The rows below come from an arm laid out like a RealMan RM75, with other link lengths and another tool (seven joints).
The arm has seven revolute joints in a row. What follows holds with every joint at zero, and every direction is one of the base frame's.
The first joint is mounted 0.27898 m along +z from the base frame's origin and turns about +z.
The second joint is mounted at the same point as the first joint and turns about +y.
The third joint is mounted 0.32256 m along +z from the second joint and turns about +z.
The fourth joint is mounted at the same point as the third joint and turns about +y.
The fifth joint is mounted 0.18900 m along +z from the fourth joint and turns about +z.
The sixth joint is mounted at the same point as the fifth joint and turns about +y.
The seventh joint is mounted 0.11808 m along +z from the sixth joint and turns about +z.
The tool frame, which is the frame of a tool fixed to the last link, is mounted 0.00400 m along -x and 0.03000 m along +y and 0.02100 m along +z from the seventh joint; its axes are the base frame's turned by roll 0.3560, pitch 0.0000 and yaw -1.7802 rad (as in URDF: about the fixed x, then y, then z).
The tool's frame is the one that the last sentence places.
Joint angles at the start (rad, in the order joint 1, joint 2, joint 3, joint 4, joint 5, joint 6, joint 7):
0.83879 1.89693 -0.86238 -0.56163 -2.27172 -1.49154 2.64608
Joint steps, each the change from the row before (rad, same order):
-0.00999 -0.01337 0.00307 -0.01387 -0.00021 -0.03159 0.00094
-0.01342 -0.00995 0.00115 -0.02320 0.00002 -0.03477 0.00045
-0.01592 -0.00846 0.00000 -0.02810 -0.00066 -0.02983 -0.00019
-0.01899 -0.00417 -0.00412 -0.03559 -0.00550 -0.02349 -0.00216
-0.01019 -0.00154 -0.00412 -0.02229 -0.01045 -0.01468 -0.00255
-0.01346 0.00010 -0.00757 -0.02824 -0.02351 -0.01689 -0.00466
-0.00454 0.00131 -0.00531 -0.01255 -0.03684 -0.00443 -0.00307
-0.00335 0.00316 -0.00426 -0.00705 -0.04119 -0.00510 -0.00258
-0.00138 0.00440 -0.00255 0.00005 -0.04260 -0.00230 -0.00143
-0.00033 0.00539 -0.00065 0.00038 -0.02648 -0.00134 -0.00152
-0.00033 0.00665 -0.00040 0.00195 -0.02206 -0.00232 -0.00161
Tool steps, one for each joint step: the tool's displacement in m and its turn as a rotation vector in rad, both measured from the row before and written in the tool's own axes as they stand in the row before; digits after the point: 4 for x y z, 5 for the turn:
0.0024 -0.0007 -0.0089 -0.00896 -0.00258 0.00092
0.0017 0.0006 -0.0089 -0.01005 -0.00432 -0.00328
0.0021 0.0011 -0.0088 -0.00654 0.00014 -0.00720
0.0026 0.0028 -0.0077 -0.00725 0.00689 -0.01553
0.0015 0.0024 -0.0041 -0.01104 0.00784 -0.01404
0.0028 0.0050 -0.0043 -0.02242 0.01710 -0.02095
0.0036 0.0044 -0.0011 -0.02686 0.02714 -0.01754
0.0035 0.0056 0.0000 -0.03239 0.02671 -0.01284
0.0034 0.0059 0.0012 -0.03346 0.02602 -0.00737
0.0013 0.0040 0.0018 -0.02087 0.01313 -0.00429
0.0003 0.0041 0.0024 -0.01976 0.00753 -0.00178

